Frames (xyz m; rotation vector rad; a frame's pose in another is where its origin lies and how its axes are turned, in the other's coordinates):
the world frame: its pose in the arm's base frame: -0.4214 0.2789 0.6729 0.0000 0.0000 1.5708
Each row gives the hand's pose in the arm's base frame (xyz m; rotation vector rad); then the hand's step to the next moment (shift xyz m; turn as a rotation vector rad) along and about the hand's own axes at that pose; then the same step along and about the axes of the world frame.
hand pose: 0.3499 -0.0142 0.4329 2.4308 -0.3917 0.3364
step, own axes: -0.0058 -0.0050 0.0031 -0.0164 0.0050 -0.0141
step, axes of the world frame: 0.0029 0.0031 -0.0071 0.0084 0.0189 0.0080
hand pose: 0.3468 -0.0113 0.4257 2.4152 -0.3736 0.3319
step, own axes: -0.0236 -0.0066 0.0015 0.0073 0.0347 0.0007
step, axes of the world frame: 0.0082 0.0194 -0.0127 -0.0274 0.0052 0.0219
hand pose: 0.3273 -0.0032 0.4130 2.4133 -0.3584 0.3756
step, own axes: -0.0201 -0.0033 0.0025 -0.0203 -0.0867 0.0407
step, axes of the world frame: 0.0040 0.0169 -0.0109 0.0413 -0.0186 -0.0868
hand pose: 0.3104 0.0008 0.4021 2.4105 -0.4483 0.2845
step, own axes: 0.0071 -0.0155 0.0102 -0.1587 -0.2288 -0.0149
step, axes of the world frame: 0.0029 -0.0134 -0.0144 0.2138 0.0582 -0.1693
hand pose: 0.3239 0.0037 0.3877 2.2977 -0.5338 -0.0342
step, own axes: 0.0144 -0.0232 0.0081 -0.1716 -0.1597 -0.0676
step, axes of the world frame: 0.0033 -0.0201 -0.0199 0.2117 0.0856 -0.0859
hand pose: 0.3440 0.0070 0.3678 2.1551 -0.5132 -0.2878
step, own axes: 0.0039 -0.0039 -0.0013 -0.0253 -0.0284 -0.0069
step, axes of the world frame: 0.0012 -0.0050 -0.0025 0.0316 0.0125 -0.0184
